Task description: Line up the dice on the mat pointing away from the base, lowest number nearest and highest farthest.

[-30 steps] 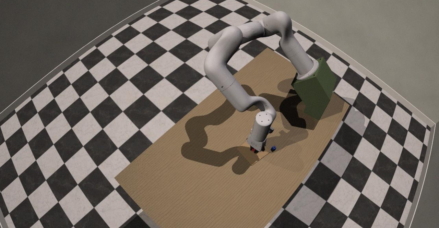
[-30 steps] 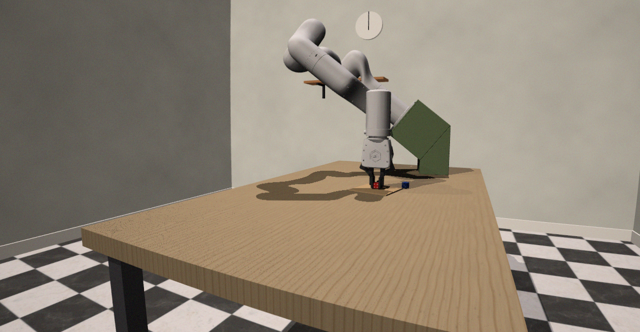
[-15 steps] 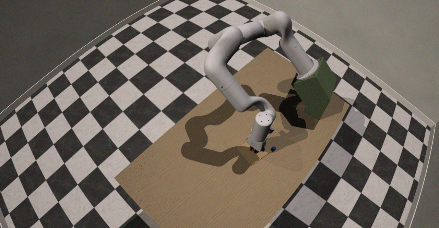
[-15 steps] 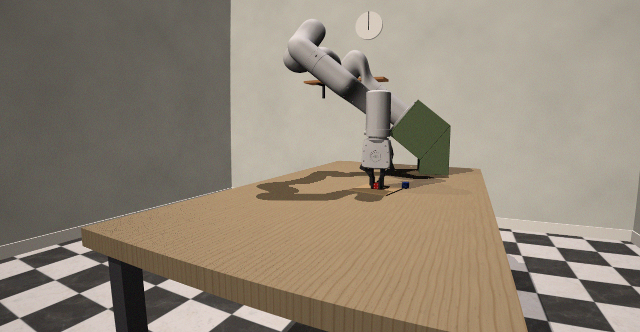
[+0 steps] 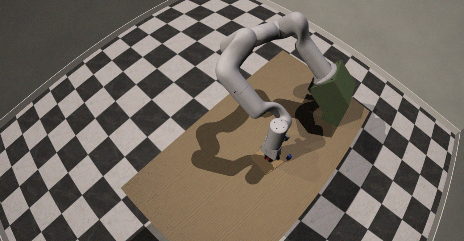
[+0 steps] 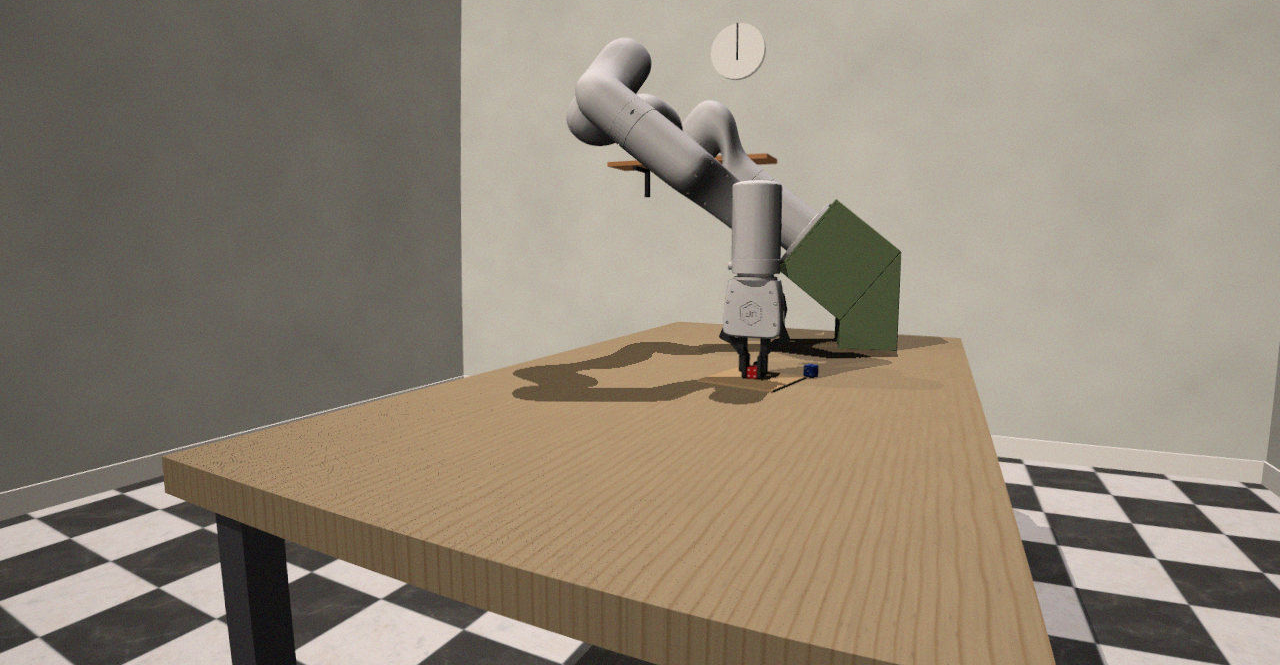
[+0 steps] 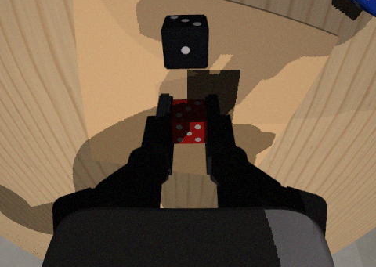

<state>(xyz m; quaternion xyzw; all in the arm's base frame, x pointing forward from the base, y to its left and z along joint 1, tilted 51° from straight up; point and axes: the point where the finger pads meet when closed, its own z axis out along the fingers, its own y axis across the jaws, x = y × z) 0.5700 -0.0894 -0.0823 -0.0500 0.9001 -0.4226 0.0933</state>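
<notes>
Now: the red die 10 mm below my hand. The rest, counted from my hand: tan mat (20 mm below); then black die (50 mm behind, 10 mm below); then blue die (80 mm behind, 90 mm to the left, 20 mm below).
</notes>
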